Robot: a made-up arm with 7 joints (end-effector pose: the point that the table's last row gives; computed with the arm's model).
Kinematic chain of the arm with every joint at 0, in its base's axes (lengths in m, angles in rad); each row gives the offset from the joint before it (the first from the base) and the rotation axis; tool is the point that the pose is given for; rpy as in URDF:
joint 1: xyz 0 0 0.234 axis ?
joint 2: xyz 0 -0.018 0.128 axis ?
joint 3: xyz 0 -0.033 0.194 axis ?
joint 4: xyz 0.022 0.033 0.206 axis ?
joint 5: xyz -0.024 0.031 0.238 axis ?
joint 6: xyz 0 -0.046 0.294 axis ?
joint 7: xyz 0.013 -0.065 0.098 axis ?
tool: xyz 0 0 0 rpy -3.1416 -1.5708 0
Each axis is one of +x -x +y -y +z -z.
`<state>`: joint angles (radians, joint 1 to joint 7).
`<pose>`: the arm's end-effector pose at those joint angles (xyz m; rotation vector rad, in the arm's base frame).
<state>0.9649 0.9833 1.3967 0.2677 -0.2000 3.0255 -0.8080</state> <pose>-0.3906 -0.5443 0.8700 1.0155 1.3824 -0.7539</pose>
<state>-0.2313 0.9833 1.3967 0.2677 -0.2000 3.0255 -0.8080</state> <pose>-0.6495 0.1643 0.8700 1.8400 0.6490 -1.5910</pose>
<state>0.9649 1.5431 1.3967 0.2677 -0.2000 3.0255 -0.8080</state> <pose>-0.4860 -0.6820 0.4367 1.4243 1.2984 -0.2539</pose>
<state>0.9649 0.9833 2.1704 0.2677 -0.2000 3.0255 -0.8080</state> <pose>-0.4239 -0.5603 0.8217 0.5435 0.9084 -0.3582</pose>
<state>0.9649 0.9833 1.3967 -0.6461 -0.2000 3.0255 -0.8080</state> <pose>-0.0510 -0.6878 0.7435 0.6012 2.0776 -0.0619</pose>
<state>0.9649 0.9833 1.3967 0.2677 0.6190 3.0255 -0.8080</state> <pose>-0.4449 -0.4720 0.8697 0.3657 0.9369 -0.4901</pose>
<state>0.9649 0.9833 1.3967 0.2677 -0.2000 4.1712 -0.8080</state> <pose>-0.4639 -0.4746 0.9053 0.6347 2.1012 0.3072</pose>
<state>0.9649 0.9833 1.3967 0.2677 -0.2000 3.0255 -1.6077</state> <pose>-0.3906 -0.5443 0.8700 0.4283 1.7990 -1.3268</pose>
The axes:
joint 1: +z
joint 2: -y
joint 3: +z
joint 4: +y
joint 5: +z
joint 6: -y
joint 7: +x

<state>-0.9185 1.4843 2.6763 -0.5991 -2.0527 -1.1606 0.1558</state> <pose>-0.6612 0.4173 0.7979 2.1934 -0.1445 1.6229</pose>
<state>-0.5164 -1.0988 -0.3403 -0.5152 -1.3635 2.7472 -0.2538</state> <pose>0.5177 -0.1316 0.9325 -0.3787 1.4583 0.9745</pose>
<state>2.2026 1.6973 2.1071 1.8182 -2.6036 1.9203 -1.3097</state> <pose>-0.1042 -0.3425 -0.1123 -0.4587 -2.0578 0.1254</pose>
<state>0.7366 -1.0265 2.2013 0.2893 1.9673 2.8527 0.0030</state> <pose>0.3620 0.4637 0.9427 -1.3357 1.8628 1.6013</pose>
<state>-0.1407 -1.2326 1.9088 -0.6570 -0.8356 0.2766 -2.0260</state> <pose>0.7555 -0.5916 0.4947 2.1082 1.3321 1.7760</pose>
